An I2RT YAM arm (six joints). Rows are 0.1 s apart.
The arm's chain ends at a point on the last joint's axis. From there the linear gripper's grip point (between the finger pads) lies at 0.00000 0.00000 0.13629 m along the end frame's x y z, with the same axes.
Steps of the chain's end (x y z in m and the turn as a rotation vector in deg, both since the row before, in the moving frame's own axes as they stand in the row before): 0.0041, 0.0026, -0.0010, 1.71, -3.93, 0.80; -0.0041, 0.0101, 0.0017, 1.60, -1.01, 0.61; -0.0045, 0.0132, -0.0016, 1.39, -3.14, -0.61; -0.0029, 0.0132, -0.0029, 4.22, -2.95, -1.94; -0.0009, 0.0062, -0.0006, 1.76, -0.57, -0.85
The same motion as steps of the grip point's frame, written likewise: -0.0052, -0.0015, -0.0014, 1.71, -3.93, 0.80; -0.0065, 0.0063, 0.0016, 1.60, -1.01, 0.61; -0.0120, 0.0099, -0.0018, 1.39, -3.14, -0.61; -0.0101, 0.0033, -0.0034, 4.22, -2.95, -1.94; -0.0023, 0.0020, -0.0007, 1.76, -0.57, -0.85
